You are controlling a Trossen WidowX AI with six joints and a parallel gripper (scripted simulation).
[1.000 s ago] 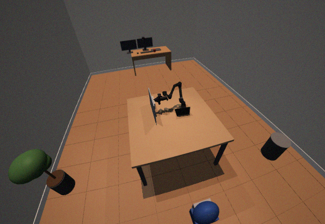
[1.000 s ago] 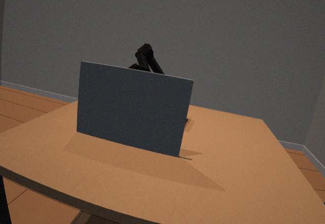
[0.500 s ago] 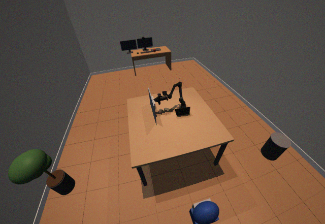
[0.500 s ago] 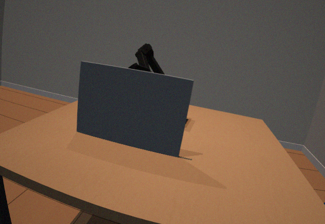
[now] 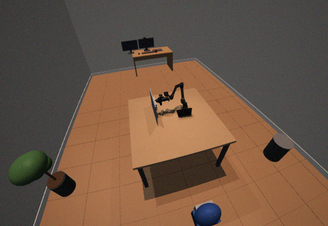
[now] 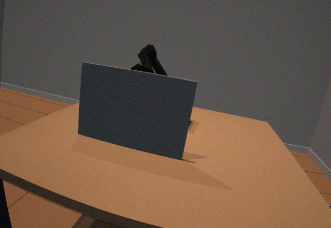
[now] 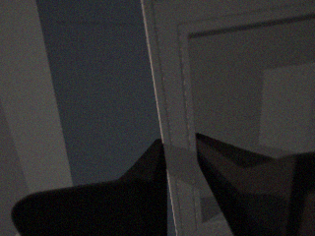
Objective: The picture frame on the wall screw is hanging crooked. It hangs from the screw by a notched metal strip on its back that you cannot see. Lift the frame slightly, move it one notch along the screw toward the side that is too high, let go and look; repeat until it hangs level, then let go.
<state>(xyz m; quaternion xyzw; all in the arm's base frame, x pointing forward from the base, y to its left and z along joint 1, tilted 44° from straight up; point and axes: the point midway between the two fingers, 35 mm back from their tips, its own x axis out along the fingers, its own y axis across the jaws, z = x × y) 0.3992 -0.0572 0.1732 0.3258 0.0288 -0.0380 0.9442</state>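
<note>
Right now the picture frame is 10 mm ahead of my gripper tip, 10 mm to the right of it and 50 mm below it. Round my gripper tip: blue-grey wall panel: 20 mm ahead, 70 mm below.
</note>
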